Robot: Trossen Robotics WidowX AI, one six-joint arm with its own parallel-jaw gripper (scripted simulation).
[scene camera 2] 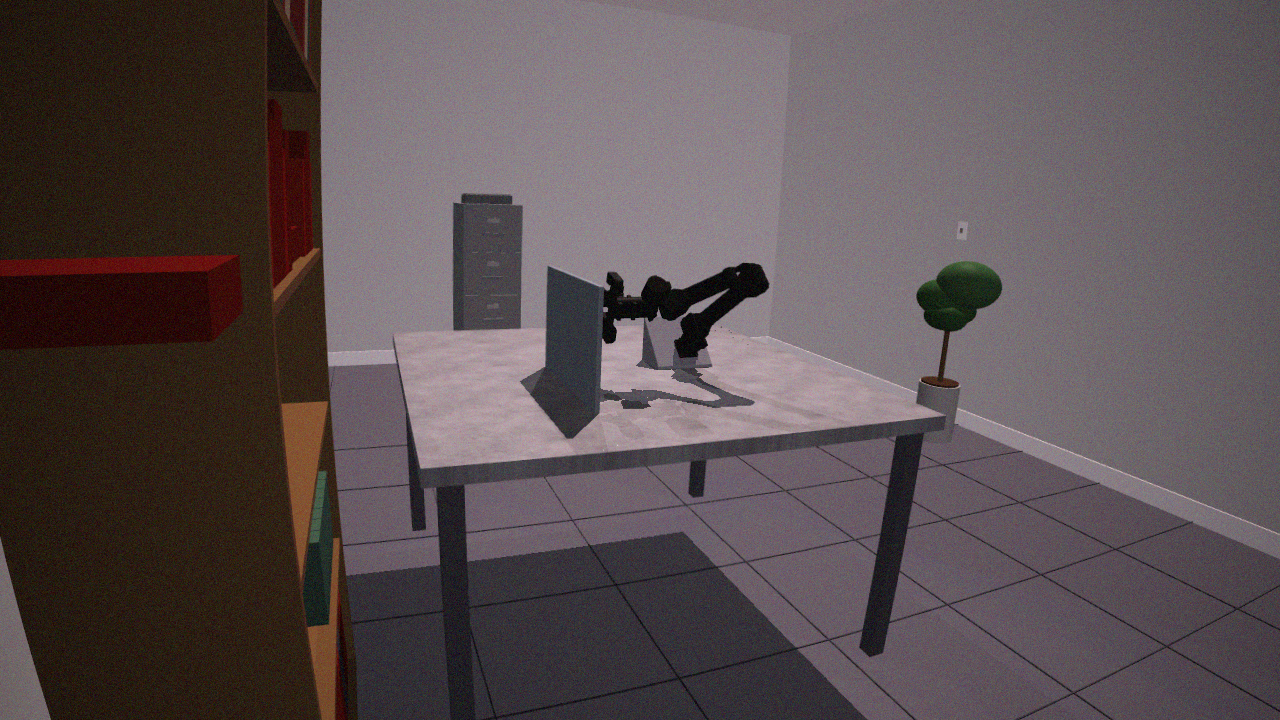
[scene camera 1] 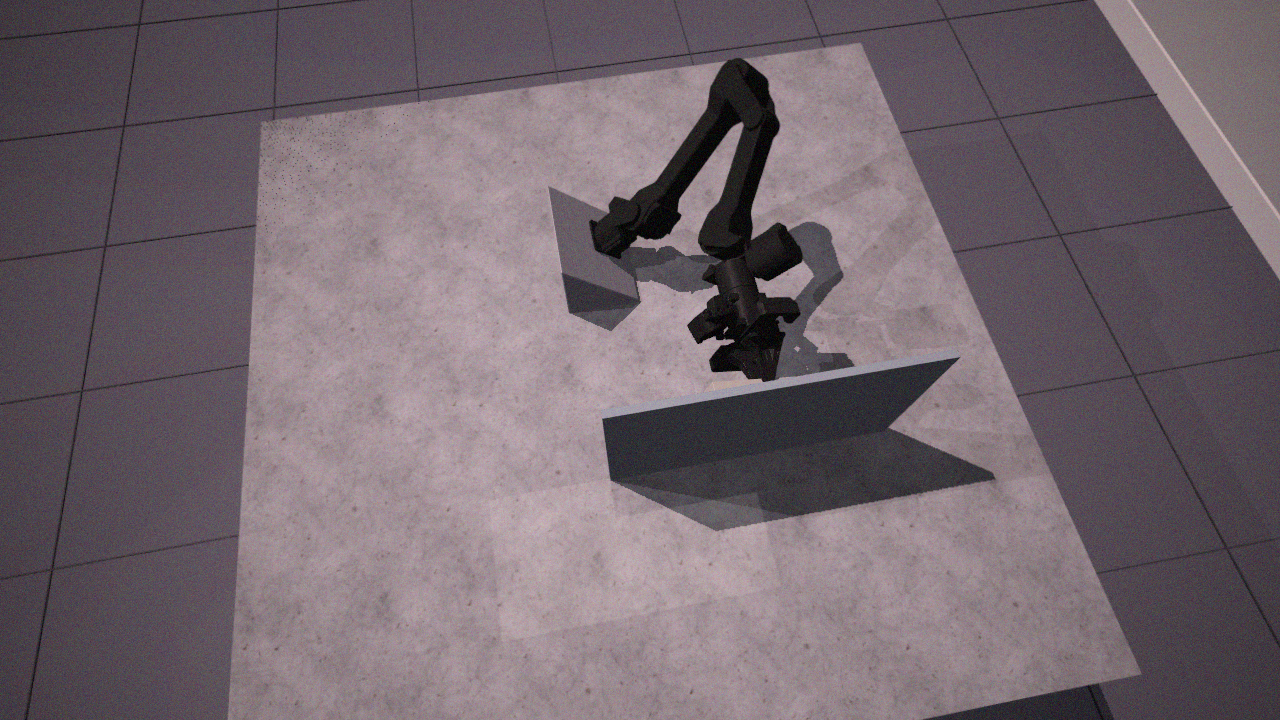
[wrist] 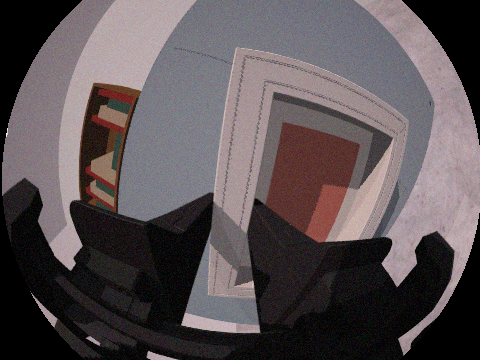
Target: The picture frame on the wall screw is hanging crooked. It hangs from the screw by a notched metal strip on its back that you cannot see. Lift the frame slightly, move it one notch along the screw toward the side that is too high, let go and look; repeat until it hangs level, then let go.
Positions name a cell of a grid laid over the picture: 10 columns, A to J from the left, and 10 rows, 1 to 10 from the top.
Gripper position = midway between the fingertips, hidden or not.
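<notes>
My gripper (scene camera 1: F6), visible also in the wrist view (wrist: E6), holds a picture frame (wrist: G5). Scene camera 2 does not show the picture frame, hidden by the wall panel. The wall panel (scene camera 1: F6) is also visible in scene camera 2 (scene camera 2: E5) and in the wrist view (wrist: D5).
</notes>
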